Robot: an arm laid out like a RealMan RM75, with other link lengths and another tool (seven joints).
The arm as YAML. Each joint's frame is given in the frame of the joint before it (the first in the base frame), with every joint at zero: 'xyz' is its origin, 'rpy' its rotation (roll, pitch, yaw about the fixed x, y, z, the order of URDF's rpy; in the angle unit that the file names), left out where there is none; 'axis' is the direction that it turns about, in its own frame. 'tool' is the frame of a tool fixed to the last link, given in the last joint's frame.
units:
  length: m
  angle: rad
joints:
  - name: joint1
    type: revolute
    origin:
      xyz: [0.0, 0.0, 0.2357]
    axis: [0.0, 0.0, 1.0]
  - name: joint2
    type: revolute
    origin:
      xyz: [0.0, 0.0, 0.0]
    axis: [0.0, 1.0, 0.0]
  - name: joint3
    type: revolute
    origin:
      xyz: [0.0, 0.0, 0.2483]
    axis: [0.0, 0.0, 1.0]
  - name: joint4
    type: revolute
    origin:
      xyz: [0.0, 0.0, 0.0]
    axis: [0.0, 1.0, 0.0]
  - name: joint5
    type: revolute
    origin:
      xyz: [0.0, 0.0, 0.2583]
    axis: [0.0, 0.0, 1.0]
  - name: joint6
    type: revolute
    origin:
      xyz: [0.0, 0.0, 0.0]
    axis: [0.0, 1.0, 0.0]
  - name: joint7
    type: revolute
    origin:
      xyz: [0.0, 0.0, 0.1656]
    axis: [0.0, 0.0, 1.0]
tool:
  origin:
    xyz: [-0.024, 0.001, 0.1]
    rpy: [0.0, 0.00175, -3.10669]
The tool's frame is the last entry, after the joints.
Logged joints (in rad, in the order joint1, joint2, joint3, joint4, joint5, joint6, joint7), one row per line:
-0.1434, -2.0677, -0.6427, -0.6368, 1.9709, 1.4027, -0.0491
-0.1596, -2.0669, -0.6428, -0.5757, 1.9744, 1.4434, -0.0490
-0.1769, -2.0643, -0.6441, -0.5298, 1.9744, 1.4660, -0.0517
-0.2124, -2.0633, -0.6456, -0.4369, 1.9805, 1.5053, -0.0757
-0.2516, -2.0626, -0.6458, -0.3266, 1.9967, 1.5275, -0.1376
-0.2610, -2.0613, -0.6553, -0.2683, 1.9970, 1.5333, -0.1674
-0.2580, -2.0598, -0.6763, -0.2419, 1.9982, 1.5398, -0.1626
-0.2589, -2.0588, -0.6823, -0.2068, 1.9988, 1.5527, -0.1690
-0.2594, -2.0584, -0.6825, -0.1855, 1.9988, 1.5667, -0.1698
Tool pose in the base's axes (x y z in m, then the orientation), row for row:
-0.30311, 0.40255, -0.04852, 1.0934, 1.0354, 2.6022
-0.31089, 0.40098, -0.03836, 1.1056, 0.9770, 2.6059
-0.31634, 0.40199, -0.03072, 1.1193, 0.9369, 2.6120
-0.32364, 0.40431, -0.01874, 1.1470, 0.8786, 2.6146
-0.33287, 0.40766, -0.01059, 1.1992, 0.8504, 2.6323
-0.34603, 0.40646, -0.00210, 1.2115, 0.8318, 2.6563
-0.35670, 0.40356, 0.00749, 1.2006, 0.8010, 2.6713
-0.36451, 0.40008, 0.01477, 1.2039, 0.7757, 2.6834
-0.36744, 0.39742, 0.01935, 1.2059, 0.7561, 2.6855
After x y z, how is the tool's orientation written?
As angles about the fixed x, y, z axes (roll, pitch, yaw), in radians.
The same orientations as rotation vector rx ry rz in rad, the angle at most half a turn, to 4 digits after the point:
-0.7112, 1.3577, 1.6026
-0.6529, 1.3753, 1.6406
-0.6123, 1.3910, 1.6649
-0.5438, 1.4211, 1.6885
-0.5027, 1.4655, 1.6813
-0.4981, 1.4781, 1.7037
-0.4869, 1.4754, 1.7467
-0.4708, 1.4831, 1.7718
-0.4526, 1.4886, 1.7859

